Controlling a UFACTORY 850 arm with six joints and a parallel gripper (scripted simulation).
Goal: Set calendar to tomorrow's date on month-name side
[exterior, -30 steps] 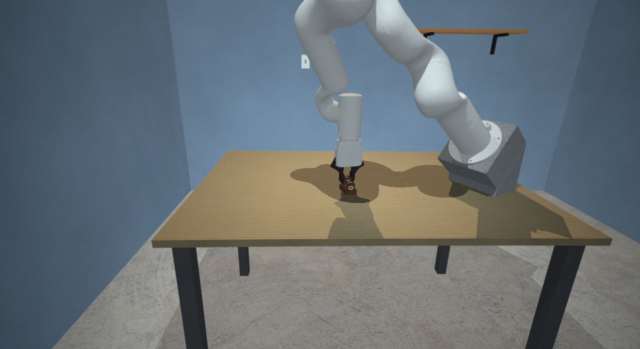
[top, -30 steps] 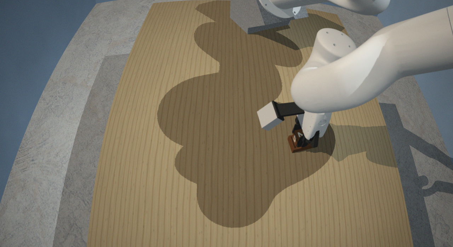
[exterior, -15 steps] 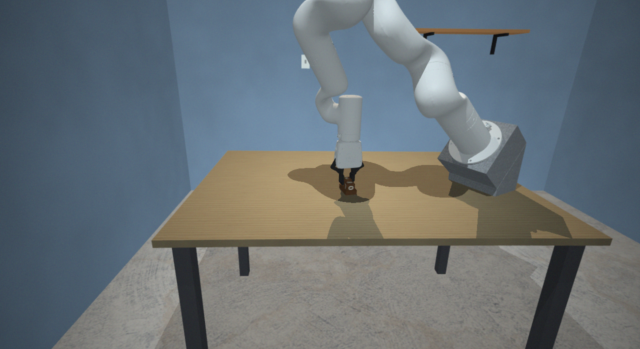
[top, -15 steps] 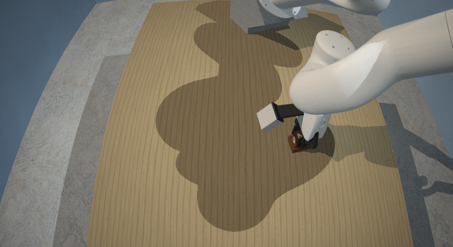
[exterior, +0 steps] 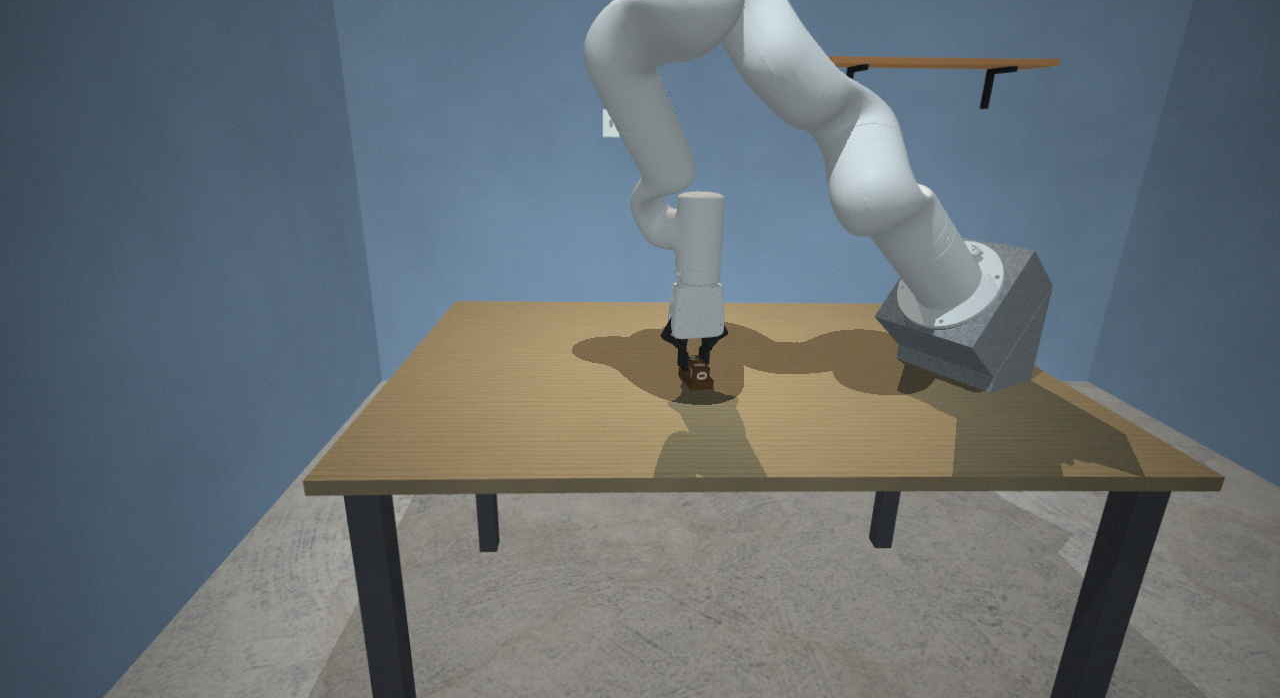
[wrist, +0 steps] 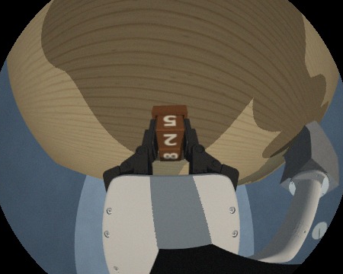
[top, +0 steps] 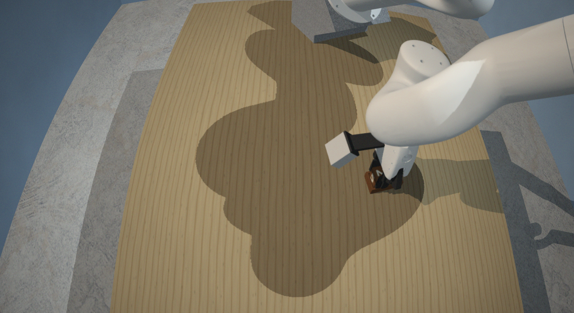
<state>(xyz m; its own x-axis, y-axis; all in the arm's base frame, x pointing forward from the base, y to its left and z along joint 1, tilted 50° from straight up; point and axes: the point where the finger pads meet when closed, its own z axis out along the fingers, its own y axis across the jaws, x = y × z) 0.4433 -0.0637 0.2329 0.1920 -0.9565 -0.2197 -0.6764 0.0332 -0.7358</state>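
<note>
The brown tray is 30 mm below my hand, 20 mm to the left of it and 10 mm behind it.
</note>
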